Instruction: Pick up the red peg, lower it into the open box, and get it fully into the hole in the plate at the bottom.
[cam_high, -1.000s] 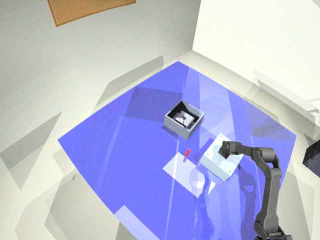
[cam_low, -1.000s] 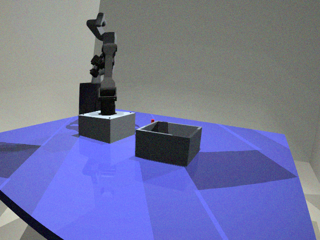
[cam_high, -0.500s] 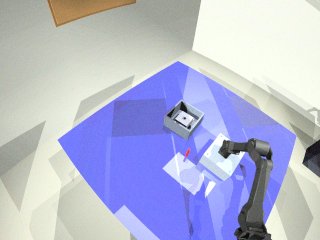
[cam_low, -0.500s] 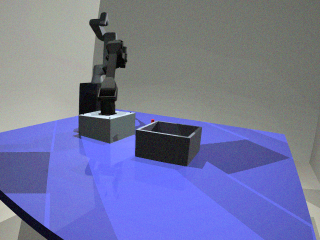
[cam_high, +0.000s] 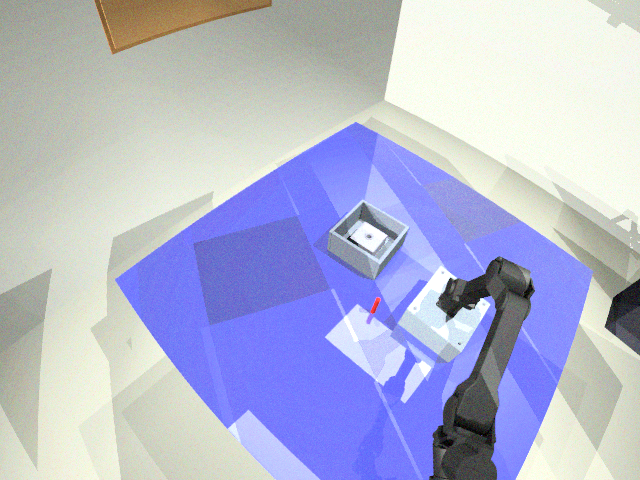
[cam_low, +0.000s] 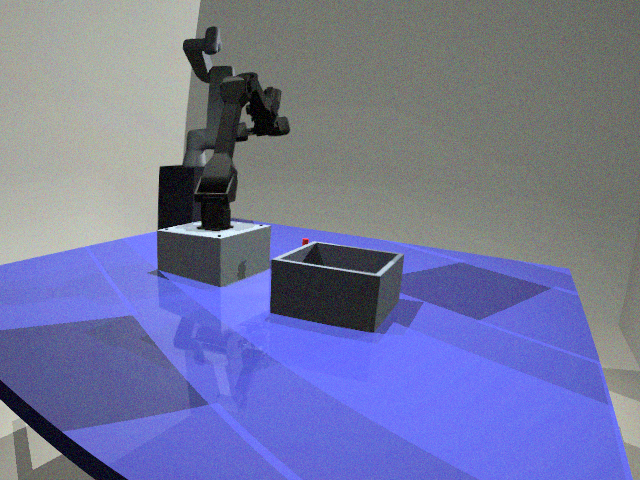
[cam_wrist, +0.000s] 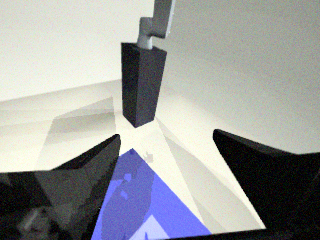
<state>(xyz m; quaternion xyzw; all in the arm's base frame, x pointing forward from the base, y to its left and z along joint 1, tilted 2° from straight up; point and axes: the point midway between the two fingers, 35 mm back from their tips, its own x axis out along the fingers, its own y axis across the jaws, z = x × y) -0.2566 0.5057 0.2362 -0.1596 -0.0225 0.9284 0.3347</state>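
My gripper tip is 450 mm short of the red peg, 400 mm to the left of it and 280 mm above it. From my gripper tip the other things lie so: pale plate: 630 mm ahead, 560 mm to the right, 270 mm below; then grey box: 630 mm ahead, 560 mm to the right, 290 mm below.
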